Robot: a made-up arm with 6 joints.
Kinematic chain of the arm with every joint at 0, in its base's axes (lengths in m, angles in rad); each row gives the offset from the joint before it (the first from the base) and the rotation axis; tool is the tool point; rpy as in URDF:
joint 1: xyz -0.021 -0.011 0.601 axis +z
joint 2: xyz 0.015 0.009 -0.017 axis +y
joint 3: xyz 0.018 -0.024 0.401 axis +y
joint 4: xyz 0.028 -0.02 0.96 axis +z
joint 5: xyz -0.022 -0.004 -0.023 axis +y
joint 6: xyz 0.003 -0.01 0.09 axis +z
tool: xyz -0.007 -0.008 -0.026 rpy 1.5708 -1.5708 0
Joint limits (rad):
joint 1: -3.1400..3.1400
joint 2: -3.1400..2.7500
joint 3: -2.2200..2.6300
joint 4: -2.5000..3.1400
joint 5: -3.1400..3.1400
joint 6: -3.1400..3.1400
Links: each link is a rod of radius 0.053 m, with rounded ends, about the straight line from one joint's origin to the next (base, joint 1, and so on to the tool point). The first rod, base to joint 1, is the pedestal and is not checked.
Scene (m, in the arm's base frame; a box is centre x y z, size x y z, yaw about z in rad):
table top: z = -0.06
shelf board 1: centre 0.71 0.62 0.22 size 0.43 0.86 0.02 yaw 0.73
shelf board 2: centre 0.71 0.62 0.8 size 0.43 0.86 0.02 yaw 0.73
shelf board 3: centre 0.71 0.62 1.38 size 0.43 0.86 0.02 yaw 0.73
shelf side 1: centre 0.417 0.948 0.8 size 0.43 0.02 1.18 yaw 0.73
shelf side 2: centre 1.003 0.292 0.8 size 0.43 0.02 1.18 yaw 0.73
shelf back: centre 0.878 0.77 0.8 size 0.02 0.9 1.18 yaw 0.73
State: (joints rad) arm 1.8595 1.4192 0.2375 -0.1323 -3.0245 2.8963
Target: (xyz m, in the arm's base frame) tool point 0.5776 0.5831 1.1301
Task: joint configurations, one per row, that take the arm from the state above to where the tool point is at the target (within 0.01 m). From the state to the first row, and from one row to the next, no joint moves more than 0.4 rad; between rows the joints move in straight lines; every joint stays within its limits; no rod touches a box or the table.
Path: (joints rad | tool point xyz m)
1: 1.8481 1.0520 0.2649 -0.1192 -3.0476 2.6372 | -0.3148 1.1688 1.0003
2: 1.8367 0.6848 0.2924 -0.1060 -3.0707 2.3780 | -0.2415 0.9651 1.3831
3: 1.8253 0.3176 0.3198 -0.0929 -3.0938 2.1189 | -0.1435 0.6471 1.6685
4: 1.8139 -0.0496 0.3473 -0.0798 -3.1169 1.8598 | -0.0346 0.2536 1.8231
5: 1.8025 -0.4168 0.3747 -0.0666 -3.1400 1.6006 | 0.0711 -0.1683 1.8299
6: 1.6206 -0.5303 0.7399 -0.0742 -3.1400 1.8622 | 0.0296 -0.0070 1.7946
7: 1.4386 -0.6438 1.1050 -0.0817 -3.1400 2.1238 | 0.0487 0.1506 1.7012
8: 1.2567 -0.7573 1.4701 -0.0893 -3.1400 2.3853 | 0.1195 0.2766 1.5539
9: 1.0748 -0.8707 1.8352 -0.0969 -3.1400 2.6469 | 0.2218 0.3498 1.3601
10: 0.8928 -0.9842 2.2004 -0.1044 -3.1400 2.9085 | 0.3279 0.3596 1.1301
11: 0.8715 -0.6988 1.9796 -0.1010 -3.1400 2.9055 | 0.3989 0.4271 1.1584
12: 0.8501 -0.4133 1.7587 -0.0976 -3.1400 2.9026 | 0.4838 0.5038 1.1598
13: 0.8287 -0.1279 1.5379 -0.0941 -3.1400 2.8997 | 0.5776 0.5831 1.1301

